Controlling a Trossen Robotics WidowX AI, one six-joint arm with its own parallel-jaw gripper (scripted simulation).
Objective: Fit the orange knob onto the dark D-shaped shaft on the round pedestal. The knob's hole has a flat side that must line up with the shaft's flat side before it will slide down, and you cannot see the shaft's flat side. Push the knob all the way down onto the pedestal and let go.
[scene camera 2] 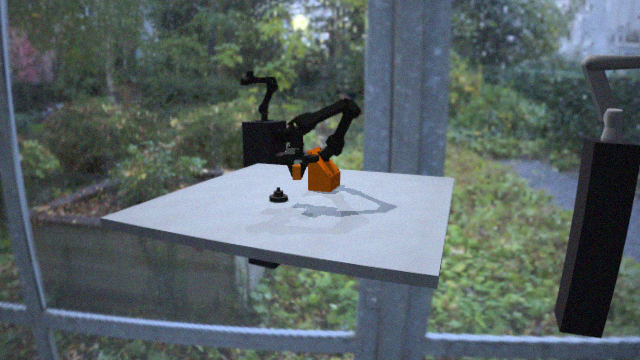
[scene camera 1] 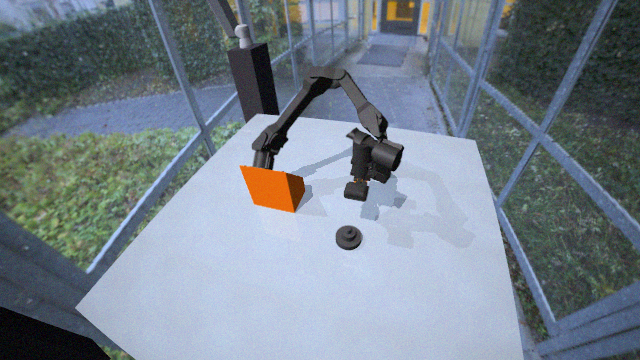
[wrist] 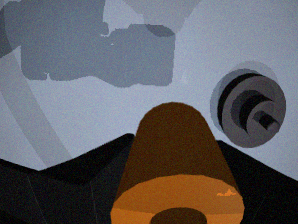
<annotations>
my gripper: holds an orange knob [wrist: 175, 162]
</annotations>
